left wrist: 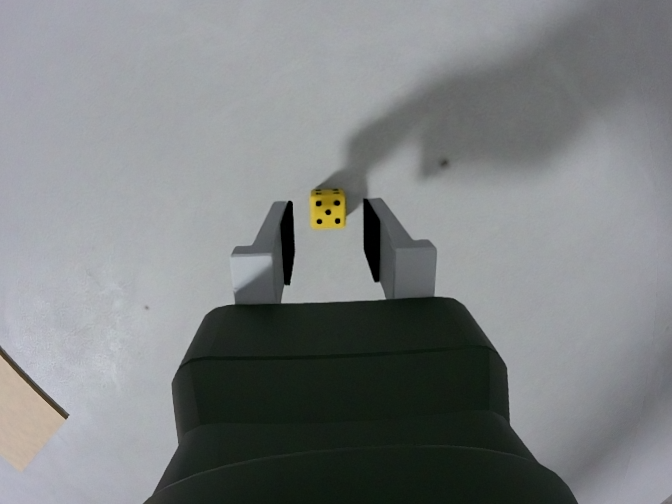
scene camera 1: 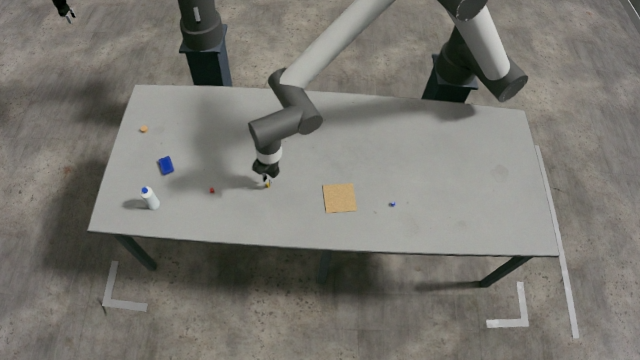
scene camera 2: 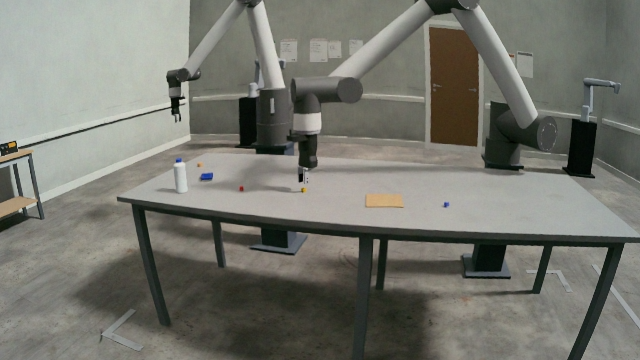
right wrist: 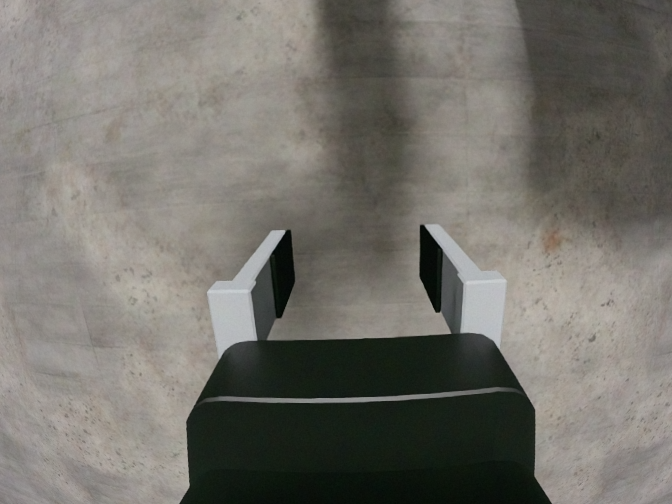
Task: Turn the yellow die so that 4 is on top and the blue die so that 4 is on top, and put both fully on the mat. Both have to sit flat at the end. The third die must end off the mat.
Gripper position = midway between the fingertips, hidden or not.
In view: my left gripper (left wrist: 328,225), my right gripper (right wrist: 356,254) and a tan mat (scene camera 1: 338,197).
The right wrist view misses the tan mat: it is out of frame.
